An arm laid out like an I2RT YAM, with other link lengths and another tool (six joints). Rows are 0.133 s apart.
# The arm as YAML. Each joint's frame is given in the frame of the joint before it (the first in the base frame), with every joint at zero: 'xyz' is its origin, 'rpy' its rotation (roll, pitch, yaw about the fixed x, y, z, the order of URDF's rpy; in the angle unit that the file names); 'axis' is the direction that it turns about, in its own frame. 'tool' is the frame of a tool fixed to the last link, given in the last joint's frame.
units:
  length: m
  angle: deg
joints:
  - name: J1
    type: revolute
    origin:
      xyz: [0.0, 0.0, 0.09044]
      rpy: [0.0, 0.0, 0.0]
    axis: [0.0, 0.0, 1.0]
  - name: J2
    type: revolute
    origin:
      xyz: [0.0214, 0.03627, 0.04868]
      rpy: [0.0, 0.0, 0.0]
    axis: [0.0, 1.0, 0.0]
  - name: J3
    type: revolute
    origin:
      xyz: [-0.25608, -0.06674, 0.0]
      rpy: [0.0, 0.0, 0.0]
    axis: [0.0, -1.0, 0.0]
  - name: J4
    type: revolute
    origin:
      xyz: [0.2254, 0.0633, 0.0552]
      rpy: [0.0, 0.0, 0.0]
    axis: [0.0, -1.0, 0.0]
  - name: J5
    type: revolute
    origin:
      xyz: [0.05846, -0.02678, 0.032]
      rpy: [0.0, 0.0, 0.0]
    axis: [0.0, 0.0, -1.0]
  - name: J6
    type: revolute
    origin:
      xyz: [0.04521, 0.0, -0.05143]
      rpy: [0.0, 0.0, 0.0]
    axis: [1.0, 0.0, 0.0]
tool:
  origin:
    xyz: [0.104, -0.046, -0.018]
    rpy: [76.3, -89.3, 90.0]
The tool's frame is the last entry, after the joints.
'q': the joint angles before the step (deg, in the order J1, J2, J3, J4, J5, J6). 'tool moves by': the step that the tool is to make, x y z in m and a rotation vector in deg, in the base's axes. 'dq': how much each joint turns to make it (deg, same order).
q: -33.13, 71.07, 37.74, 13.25, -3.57, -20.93
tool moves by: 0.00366, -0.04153, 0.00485, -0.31, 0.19, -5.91
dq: -4.36, 7.52, 6.39, 1.16, 1.58, 0.19
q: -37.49, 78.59, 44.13, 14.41, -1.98, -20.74
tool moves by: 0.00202, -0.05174, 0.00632, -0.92, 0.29, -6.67
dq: -4.76, 8.87, 8.76, 0.48, 2.10, -0.19
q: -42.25, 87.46, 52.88, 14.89, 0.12, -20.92
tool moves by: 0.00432, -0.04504, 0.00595, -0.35, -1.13, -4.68
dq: -3.58, 7.88, 8.89, 0.04, 0.86, 0.86
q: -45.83, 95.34, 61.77, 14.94, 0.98, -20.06
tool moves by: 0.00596, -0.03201, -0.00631, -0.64, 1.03, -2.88
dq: -1.68, 7.01, 6.52, 0.27, 1.52, -0.74
